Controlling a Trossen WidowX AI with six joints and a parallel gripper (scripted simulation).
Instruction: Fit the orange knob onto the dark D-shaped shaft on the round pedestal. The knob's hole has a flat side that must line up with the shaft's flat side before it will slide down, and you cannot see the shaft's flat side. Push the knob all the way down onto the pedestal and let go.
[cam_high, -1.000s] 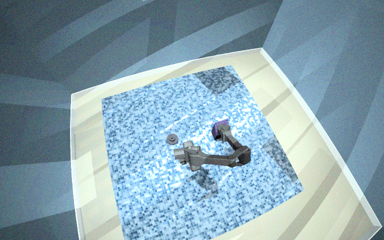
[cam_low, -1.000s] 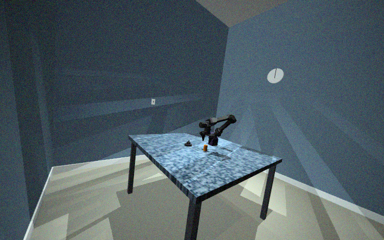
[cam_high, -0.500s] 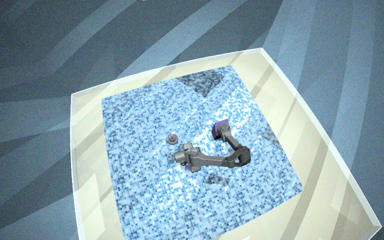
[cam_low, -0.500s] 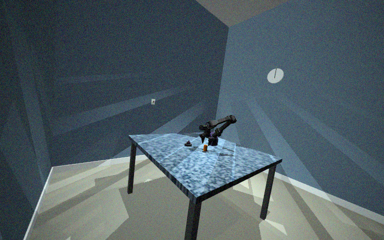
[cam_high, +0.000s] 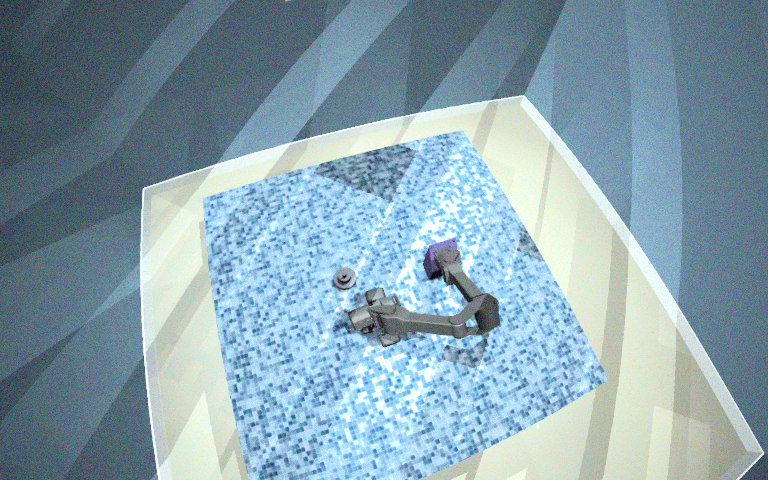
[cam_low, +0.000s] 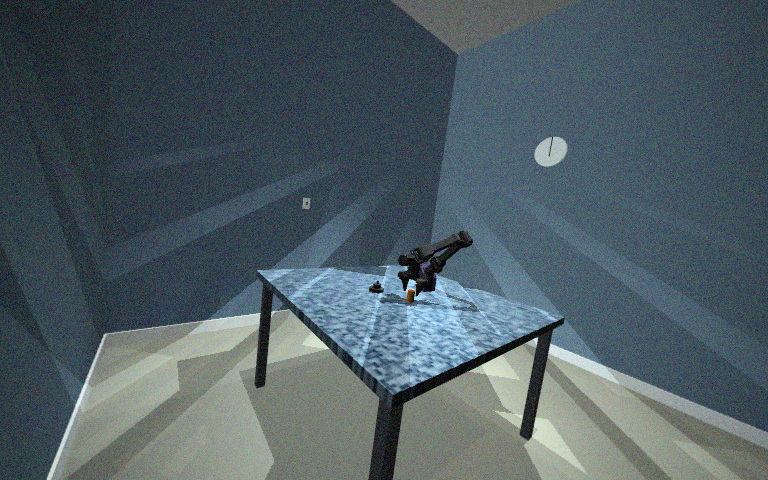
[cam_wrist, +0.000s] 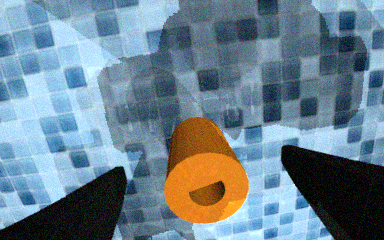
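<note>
Now: gripper tip 1 cm above the orange knob. From my gripper tip the other things lie so: pedestal (6 cm ahead, 20 cm to the right, 1 cm below).
</note>
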